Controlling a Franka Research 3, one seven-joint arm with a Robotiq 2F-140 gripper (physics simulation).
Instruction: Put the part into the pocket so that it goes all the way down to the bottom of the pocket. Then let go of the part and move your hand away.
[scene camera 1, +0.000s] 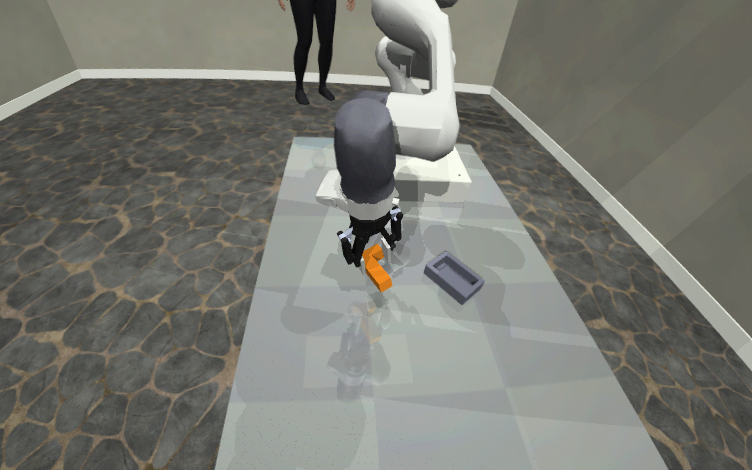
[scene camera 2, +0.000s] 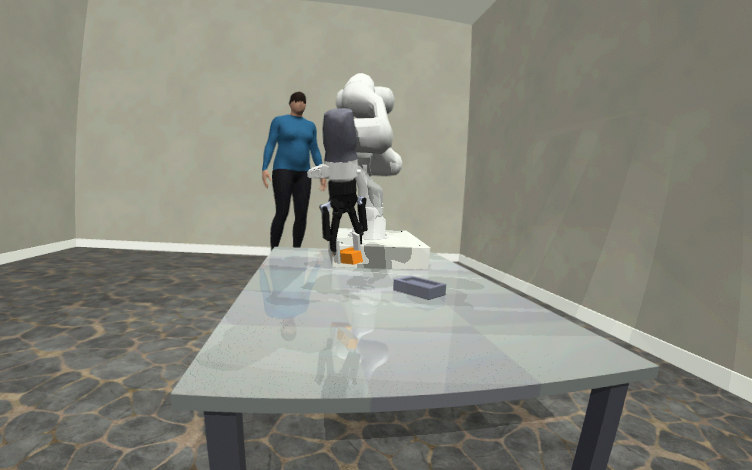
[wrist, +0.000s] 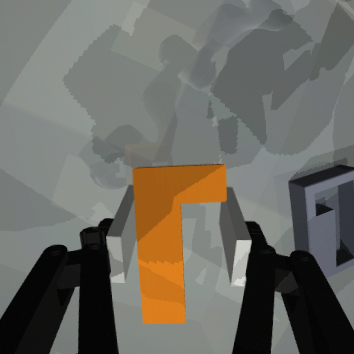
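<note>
The part is an orange L-shaped block (scene camera 1: 378, 272) (scene camera 2: 350, 256) (wrist: 160, 235). My gripper (scene camera 1: 377, 256) (scene camera 2: 348, 252) (wrist: 179, 204) is shut on it, with one pad at the long arm and the other at the end of the short arm. The block hangs above the table, with its reflection below it. The pocket is in a dark grey rectangular block (scene camera 1: 463, 293) (scene camera 2: 419, 290) (wrist: 320, 245), which lies on the table to the right of the gripper in both scene views. In the wrist view part of it shows at the right edge. The part is apart from the pocket block.
The glass-like table (scene camera 1: 443, 376) (scene camera 2: 421, 343) reflects the arm and the part. The white robot base (scene camera 1: 443, 180) (scene camera 2: 404, 252) stands at the table's far end. A person (scene camera 1: 314, 44) (scene camera 2: 292, 149) stands behind the table, to the left of the arm.
</note>
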